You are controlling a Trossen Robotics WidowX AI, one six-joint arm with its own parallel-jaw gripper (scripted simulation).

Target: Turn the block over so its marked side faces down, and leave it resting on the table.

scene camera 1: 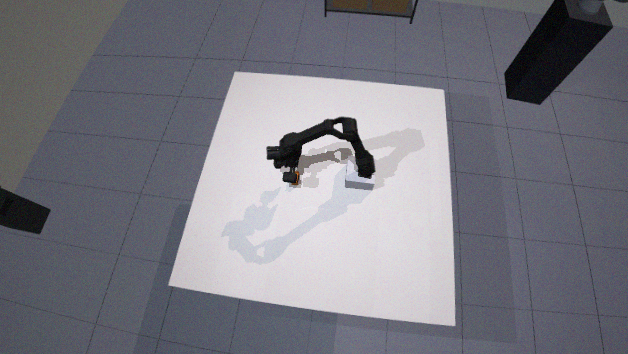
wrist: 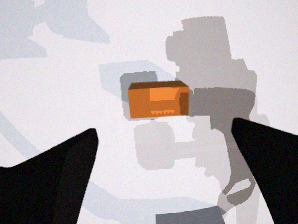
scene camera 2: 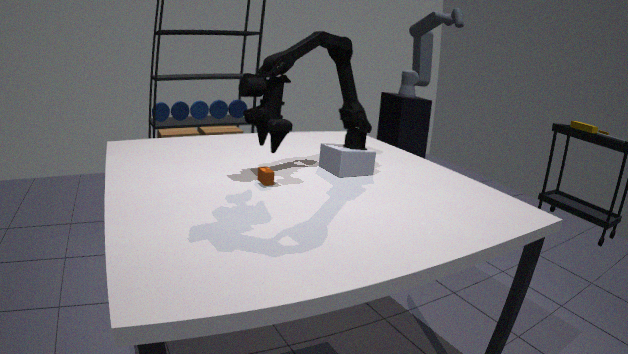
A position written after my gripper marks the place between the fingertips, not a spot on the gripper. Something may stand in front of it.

My gripper (scene camera 2: 267, 149) is open, holding nothing. Also in view: an orange block (wrist: 167, 98).
My gripper also shows in the wrist view (wrist: 167, 130).
